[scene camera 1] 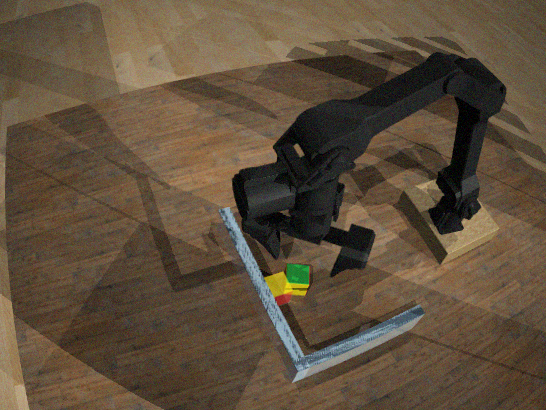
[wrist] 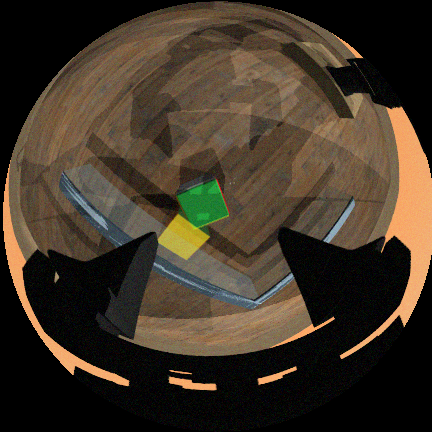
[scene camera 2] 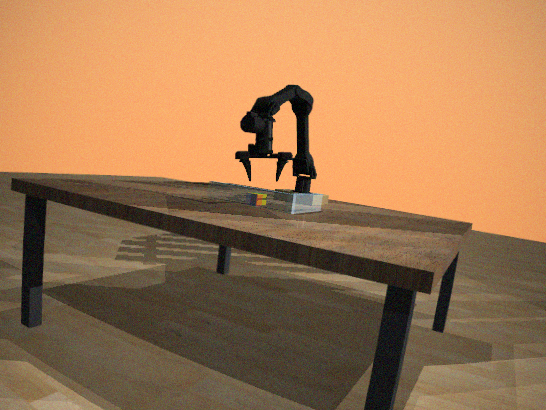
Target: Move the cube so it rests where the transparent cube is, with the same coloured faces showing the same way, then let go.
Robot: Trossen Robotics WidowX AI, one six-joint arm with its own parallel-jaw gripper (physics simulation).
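Places are measured from the arm's base along level axes (x ahead, y left, z up), in millimetres.
Pixels of known places: gripper, fingertip midpoint: [scene camera 1: 304,266] [wrist: 218,236] [scene camera 2: 263,181]; arm's base, link origin: [scene camera 1: 445,219] [wrist: 340,80] [scene camera 2: 302,192].
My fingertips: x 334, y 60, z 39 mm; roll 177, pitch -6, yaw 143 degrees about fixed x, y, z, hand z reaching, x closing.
Note:
Ahead of a thing's pixels: the offset from my fingertips to its top centre.
The solid cube {41 mm down, 1 mm ahead, 11 mm right} [scene camera 1: 298,274] [wrist: 203,204] has a green top and sits on the table, with a yellow side showing in scene camera 1. The transparent cube {41 mm down, 40 mm ahead, 2 mm left} [scene camera 1: 278,284] [wrist: 183,237] shows a yellow top and a red side, close beside the solid cube on the side of the long wall. It is turned differently from the solid cube. In scene camera 2 the two overlap and I cannot tell them apart. My gripper [scene camera 1: 304,266] [scene camera 2: 264,180] [wrist: 218,236] is open and empty, pointing down above the cubes, its fingers wide apart and touching neither cube.
A low L-shaped wall [scene camera 1: 251,261] [scene camera 2: 306,203] [wrist: 200,285] with see-through sides and a bluish top edge stands around two sides of the cubes. The arm's base stands on a wooden block [scene camera 1: 470,242] [wrist: 320,80]. The wooden table's edge [scene camera 2: 250,242] shows in scene camera 2.

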